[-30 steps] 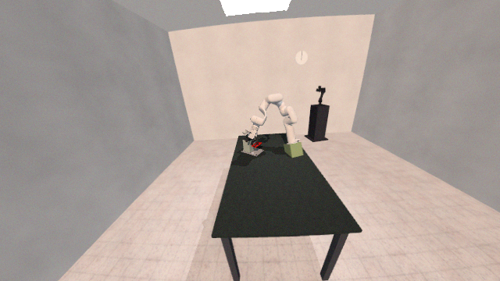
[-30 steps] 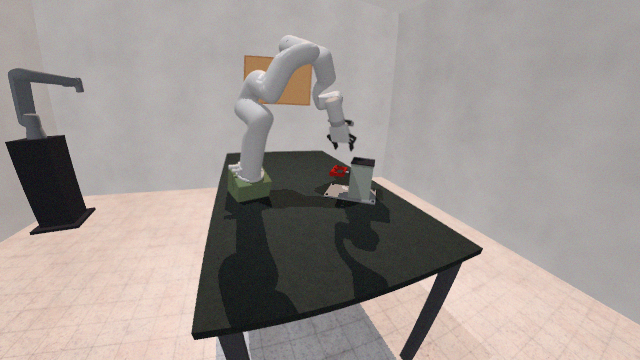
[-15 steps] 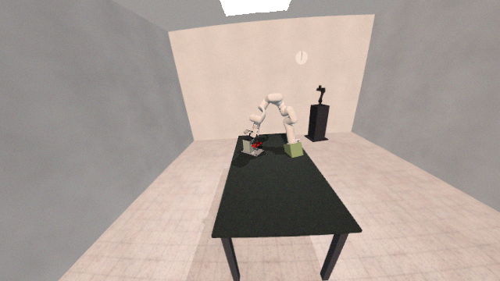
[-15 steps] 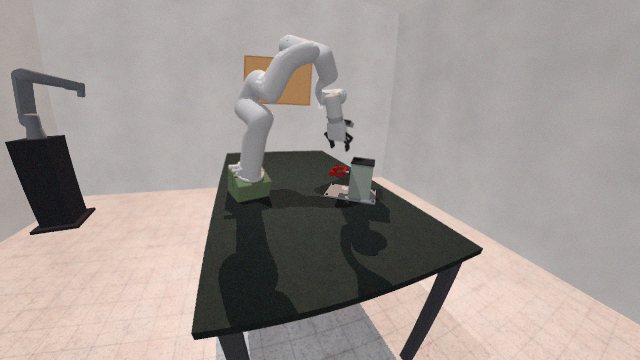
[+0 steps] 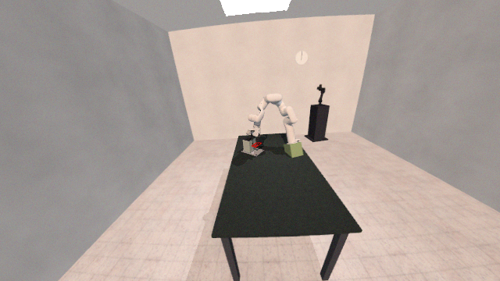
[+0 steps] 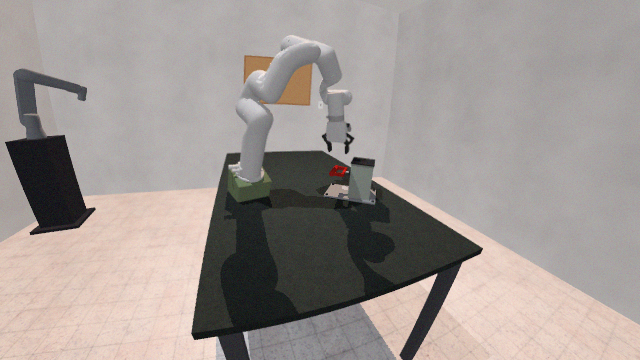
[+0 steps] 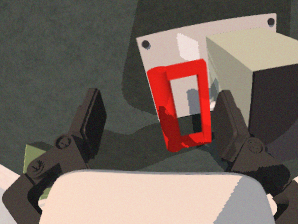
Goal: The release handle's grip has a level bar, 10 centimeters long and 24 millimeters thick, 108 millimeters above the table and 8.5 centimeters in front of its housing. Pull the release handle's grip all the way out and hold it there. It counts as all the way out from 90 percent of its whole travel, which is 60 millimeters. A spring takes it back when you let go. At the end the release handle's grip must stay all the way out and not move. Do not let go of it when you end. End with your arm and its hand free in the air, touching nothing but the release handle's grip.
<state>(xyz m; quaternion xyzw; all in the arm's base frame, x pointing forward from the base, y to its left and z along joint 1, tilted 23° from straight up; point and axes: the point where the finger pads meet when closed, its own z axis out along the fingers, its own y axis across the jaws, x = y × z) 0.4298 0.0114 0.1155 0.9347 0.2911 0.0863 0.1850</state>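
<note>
My gripper is now 20 mm short of the light baseplate, 110 mm to the left of it and 190 mm above it.
</note>
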